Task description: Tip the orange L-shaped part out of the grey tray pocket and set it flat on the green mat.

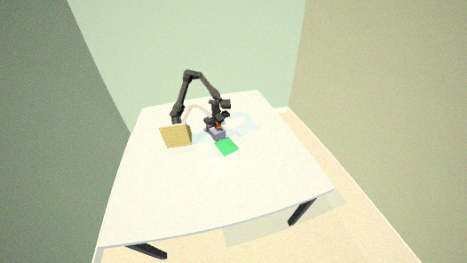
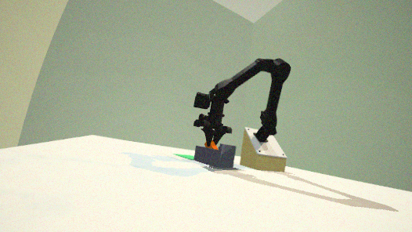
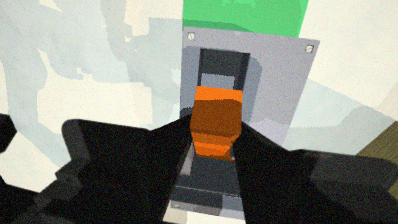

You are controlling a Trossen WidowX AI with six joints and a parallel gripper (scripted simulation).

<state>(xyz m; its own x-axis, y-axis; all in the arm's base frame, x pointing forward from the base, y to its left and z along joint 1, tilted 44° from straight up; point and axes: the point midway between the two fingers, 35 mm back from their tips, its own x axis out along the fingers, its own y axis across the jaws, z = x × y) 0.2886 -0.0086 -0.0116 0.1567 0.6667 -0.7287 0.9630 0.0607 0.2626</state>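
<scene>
The green mat is 2 cm ahead of my gripper tip, 14 cm to the right of it and 8 cm below it. The rest, counted from my gripper tip: orange L-shaped part (2 cm behind, 3 cm to the left, 3 cm below).
</scene>
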